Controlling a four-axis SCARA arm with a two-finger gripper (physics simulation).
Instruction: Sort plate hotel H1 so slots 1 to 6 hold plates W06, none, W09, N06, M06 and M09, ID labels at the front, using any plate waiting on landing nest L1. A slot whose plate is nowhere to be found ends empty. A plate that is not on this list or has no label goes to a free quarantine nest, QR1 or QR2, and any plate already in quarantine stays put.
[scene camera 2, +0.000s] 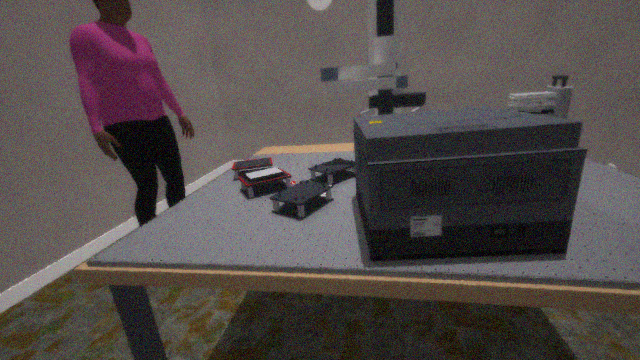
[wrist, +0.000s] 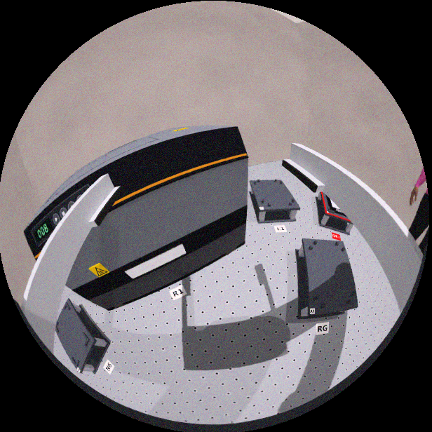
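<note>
My gripper (scene camera 2: 392, 109) (wrist: 196, 160) is open and empty, its two fingers wide apart above the table. Landing nest L1 (scene camera 2: 302, 192) (wrist: 274, 194) is a dark raised stand with no plate visible on top. A red-edged quarantine nest (wrist: 345, 218) stands beyond the right finger, partly hidden; its number is too blurred to tell. In the scene view a white-topped plate (scene camera 2: 264, 173) lies on the nearer red-edged nest (scene camera 2: 286, 176), and another red-edged nest (scene camera 2: 252, 164) stands behind it, its top looking bare. Hotel H1 does not show in either view.
A large dark instrument (scene camera 2: 470, 195) (wrist: 200, 200) with an orange stripe stands beside L1. The RG stand (scene camera 2: 336, 166) (wrist: 327, 275) is at right in the wrist view, the N6 stand (wrist: 75, 332) at lower left. A person in pink (scene camera 2: 122, 75) stands beside the table.
</note>
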